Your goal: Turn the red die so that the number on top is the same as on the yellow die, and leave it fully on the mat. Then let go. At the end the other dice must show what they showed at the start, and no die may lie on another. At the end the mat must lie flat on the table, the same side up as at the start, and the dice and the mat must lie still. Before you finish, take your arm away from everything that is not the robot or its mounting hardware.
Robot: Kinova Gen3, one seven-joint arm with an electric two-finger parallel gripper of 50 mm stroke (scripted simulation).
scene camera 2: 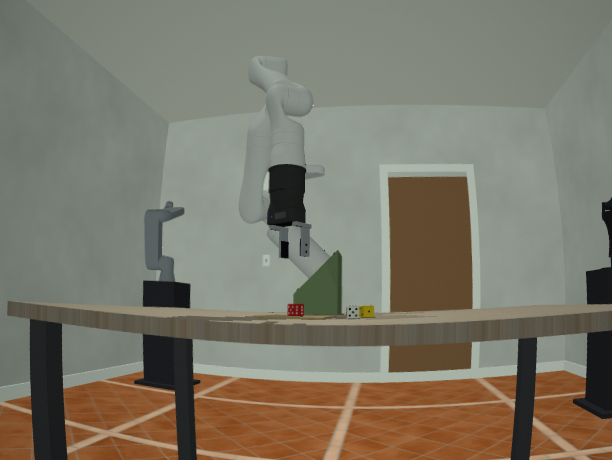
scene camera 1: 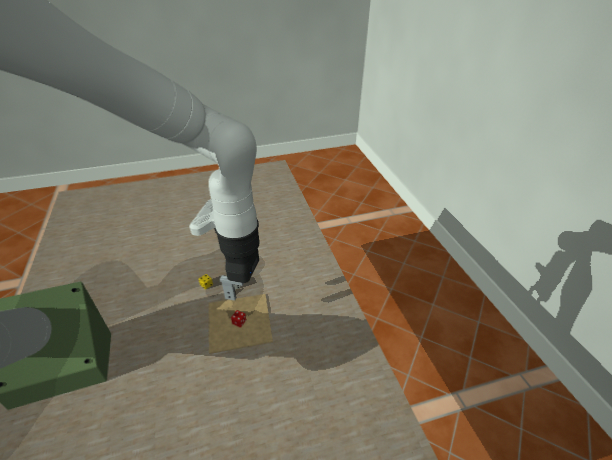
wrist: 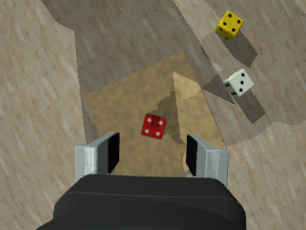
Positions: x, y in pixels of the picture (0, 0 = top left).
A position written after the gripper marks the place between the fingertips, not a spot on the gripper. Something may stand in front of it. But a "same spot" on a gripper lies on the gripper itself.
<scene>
gripper: scene camera 2 293, 257; scene camera 1; wrist
same spot on gripper: [wrist: 101, 156] = [scene camera 1: 225, 283]
</scene>
